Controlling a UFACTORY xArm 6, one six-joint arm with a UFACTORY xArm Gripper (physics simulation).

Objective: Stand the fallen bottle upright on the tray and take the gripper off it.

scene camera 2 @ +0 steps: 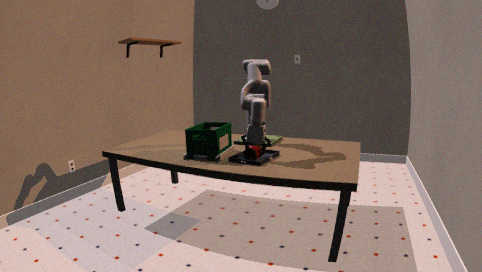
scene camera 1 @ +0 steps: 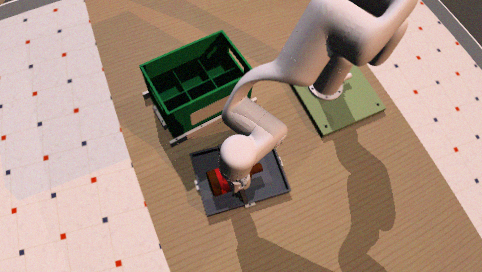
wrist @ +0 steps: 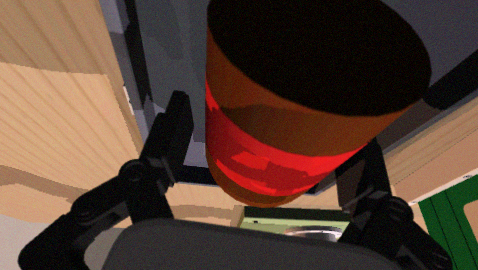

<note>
In view: my gripper [wrist: 267,119] and a brown bottle [wrist: 288,98].
</note>
